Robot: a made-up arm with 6 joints.
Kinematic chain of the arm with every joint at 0, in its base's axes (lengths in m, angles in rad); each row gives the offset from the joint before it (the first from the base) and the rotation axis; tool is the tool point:
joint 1: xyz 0 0 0.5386 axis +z
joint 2: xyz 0 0 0 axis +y
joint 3: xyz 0 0 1.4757 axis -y
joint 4: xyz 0 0 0 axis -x
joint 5: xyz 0.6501 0 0 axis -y
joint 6: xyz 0 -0.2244 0 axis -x
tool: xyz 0 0 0
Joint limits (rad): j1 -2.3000..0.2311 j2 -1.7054..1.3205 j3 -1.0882..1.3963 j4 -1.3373..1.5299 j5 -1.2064..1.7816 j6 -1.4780..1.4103
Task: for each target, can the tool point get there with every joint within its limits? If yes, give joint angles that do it. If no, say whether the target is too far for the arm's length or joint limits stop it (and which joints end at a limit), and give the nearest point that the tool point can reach.
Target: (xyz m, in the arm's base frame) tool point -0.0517 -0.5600 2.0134
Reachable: yes | joints -1.5584 -0.0854 -0.4005 1.3065 -0.9484 0.0774
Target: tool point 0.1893 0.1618 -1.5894
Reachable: no: joint limits stop it (at a limit: joint 1, joint 2, joint 4) | nearest point 1.1019 0.2499 0.2853 | short by 2.087 m
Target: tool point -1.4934 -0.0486 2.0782
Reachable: yes | joints -0.0740 -0.8147 1.1806 0.7840 0.9410 0.9571
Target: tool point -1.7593 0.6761 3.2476
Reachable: no: too far | nearest point -1.1533 0.4432 2.3145 | short by 1.137 m
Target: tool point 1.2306 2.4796 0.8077
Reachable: no: too far | nearest point 0.9572 1.9288 0.7479 | short by 0.618 m
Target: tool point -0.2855 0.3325 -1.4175
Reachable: no: joint limits stop it (at a limit: joint 2, joint 3, joint 4) | nearest point -0.5261 0.6127 0.5388 | short by 1.991 m
